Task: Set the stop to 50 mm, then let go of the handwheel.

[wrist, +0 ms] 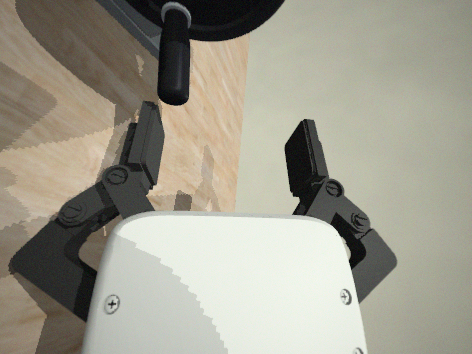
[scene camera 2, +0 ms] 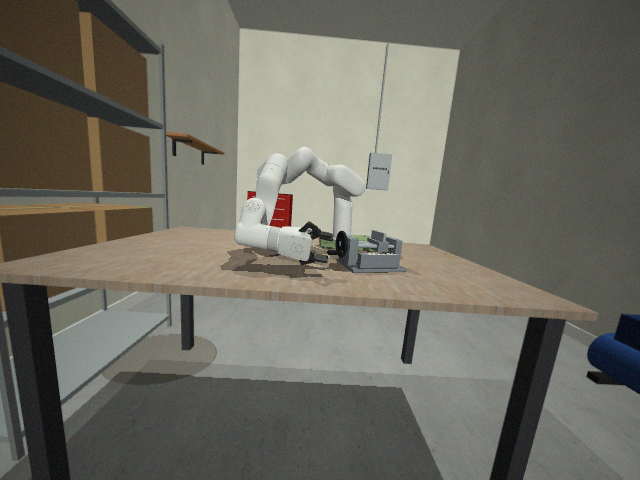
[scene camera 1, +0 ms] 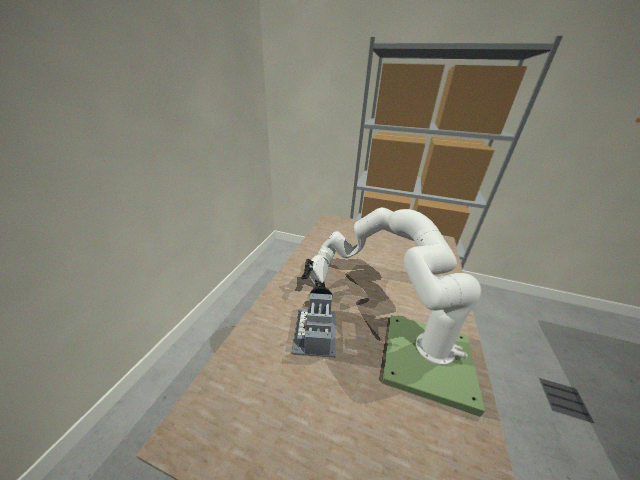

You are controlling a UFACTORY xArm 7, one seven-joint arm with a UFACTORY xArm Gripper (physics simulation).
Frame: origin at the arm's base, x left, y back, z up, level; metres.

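Seen in the pictures: gripper, fingertip midpoint: (wrist: 230,126) (scene camera 2: 330,248) (scene camera 1: 309,286); arm's base, origin of the base link: (scene camera 1: 434,348).
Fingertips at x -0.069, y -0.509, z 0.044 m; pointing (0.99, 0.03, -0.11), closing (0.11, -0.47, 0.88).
Observation:
Offsets run from my fingertips to a thing's middle. "*": to the spot under its first point. Level surfaces: height alone.
The grey stop unit {dx +0.149, dy +0.093, dz -0.018 m} (scene camera 1: 317,342) (scene camera 2: 378,260) stands on the table. Its stop block {dx +0.172, dy +0.108, dz +0.022 m} (scene camera 1: 319,318) sits on guide rods partway between the end plates. The white scale {* dx +0.205, dy +0.060, dz -0.013 m} (scene camera 1: 301,330) runs alongside; its numbers are too small to read, and it does not show in the wrist view. The black handwheel {* dx +0.042, dy +0.070, dz +0.046 m} (scene camera 1: 321,289) (scene camera 2: 341,243) (wrist: 225,25) is at the unit's end; its crank handle {dx +0.016, dy +0.040, dz -0.019 m} (wrist: 173,65) points toward my gripper. My gripper (scene camera 2: 328,247) (wrist: 230,126) is open and empty. The handle's end lies just beyond the left fingertip in the wrist view, slightly inward of it.
The arm's green base plate (scene camera 1: 413,379) is on the table {dz -0.069 m} (scene camera 1: 268,413) (scene camera 2: 206,284), to the right of the unit in scene camera 1. A shelf rack (scene camera 1: 439,129) with brown boxes stands beyond the table. A red cabinet (scene camera 2: 284,209) stands behind the arm in scene camera 2.

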